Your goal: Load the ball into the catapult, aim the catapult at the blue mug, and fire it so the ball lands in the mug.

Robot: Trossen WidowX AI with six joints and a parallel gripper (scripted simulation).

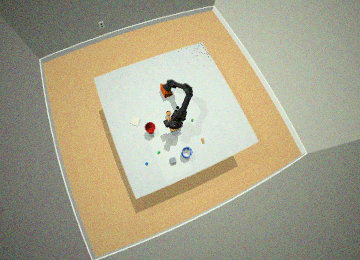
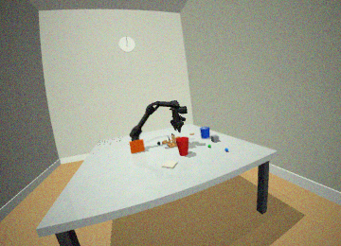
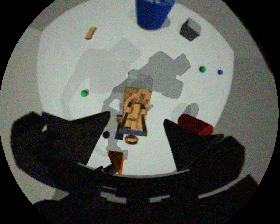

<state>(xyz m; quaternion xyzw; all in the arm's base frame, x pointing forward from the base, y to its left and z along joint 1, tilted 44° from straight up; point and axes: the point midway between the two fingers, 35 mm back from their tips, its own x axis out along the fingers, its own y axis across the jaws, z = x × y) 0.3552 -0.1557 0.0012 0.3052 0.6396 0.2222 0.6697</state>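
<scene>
My gripper tip is 15 cm past the dark ball, 13 cm to the right of it and 10 cm above it. From my gripper tip the other things lie so: wooden catapult 6 cm behind, 3 cm to the left, 7 cm below; blue mug 28 cm ahead, 2 cm to the right, 9 cm below; red cup 7 cm behind, 21 cm to the right, 9 cm below.
</scene>
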